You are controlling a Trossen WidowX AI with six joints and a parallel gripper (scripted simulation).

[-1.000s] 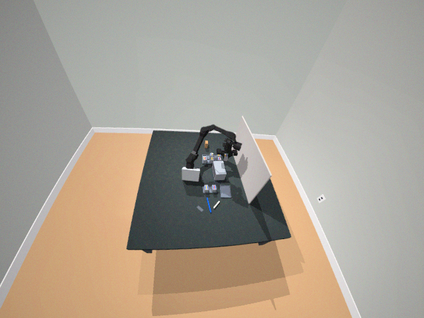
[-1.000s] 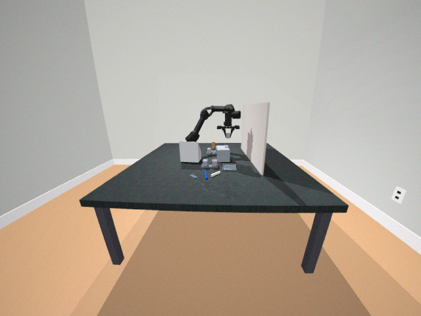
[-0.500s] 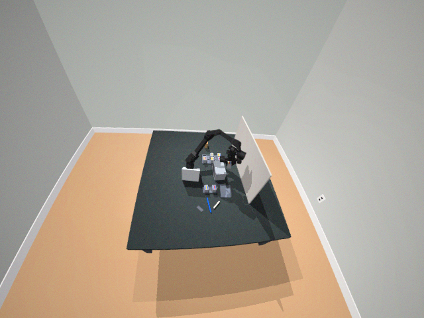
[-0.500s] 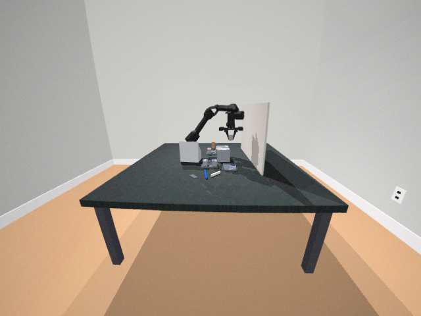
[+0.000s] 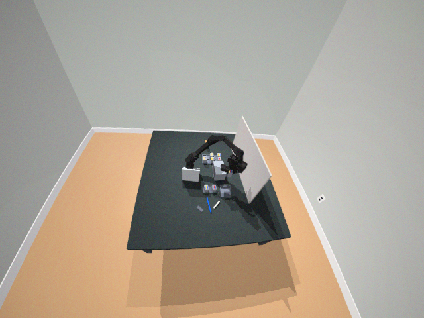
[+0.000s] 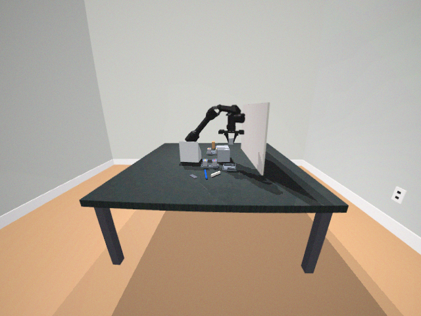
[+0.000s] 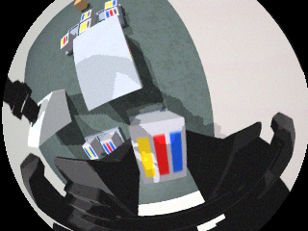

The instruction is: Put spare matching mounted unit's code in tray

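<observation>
Right now the grey tray is 20 mm behind my gripper tip, 80 mm to the right of it and 160 mm below it. From my gripper tip the other things lie so: white stick 120 mm behind, 210 mm to the right, 160 mm below; then tall panel 180 mm ahead, 130 mm to the left, 60 mm above; then grey spare 30 mm above.
</observation>
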